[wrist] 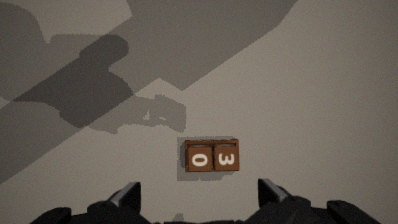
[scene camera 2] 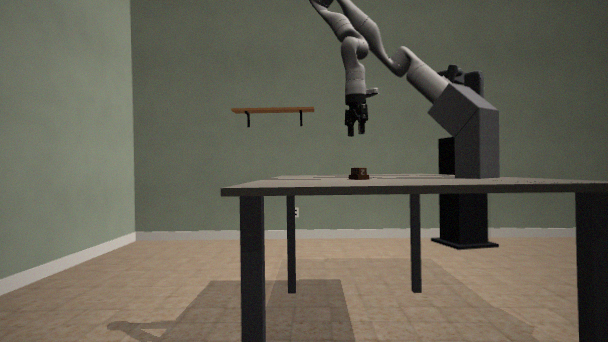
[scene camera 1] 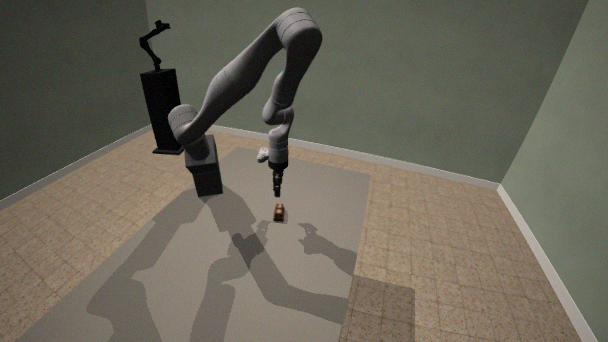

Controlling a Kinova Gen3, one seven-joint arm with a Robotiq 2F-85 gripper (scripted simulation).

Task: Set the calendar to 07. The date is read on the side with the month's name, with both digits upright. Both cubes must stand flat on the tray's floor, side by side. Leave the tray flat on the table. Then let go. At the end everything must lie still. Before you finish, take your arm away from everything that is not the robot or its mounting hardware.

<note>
I see my gripper (scene camera 2: 356,135).
My gripper also shows in the wrist view (wrist: 199,193).
</note>
